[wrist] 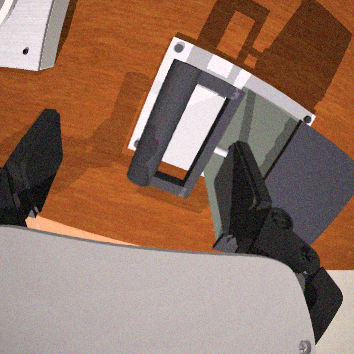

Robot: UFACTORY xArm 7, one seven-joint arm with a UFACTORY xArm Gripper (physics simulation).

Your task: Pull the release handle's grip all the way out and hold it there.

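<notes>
The release handle's grip (pixel 162 125) is a thick dark grey bar on one side of a rectangular loop, right of centre in the upper half of the wrist view. The loop stands over a white mounting plate (pixel 272 96) with screws at its corners. A grey-green housing (pixel 267 117) lies beside the loop. My gripper (pixel 142 146) is wide open and empty. In the view, the grip lies between its two fingers, nearer the right one. The right fingertip overlaps the housing's near part and hides some of it. The height between fingers and grip is hard to tell.
A dark grey slab (pixel 310 175) adjoins the housing on the right, beside the right finger. A metal box (pixel 22 32) stands at the top left. The brown wood top (pixel 95 55) lies under both. Dark shadows fall above and left of the plate.
</notes>
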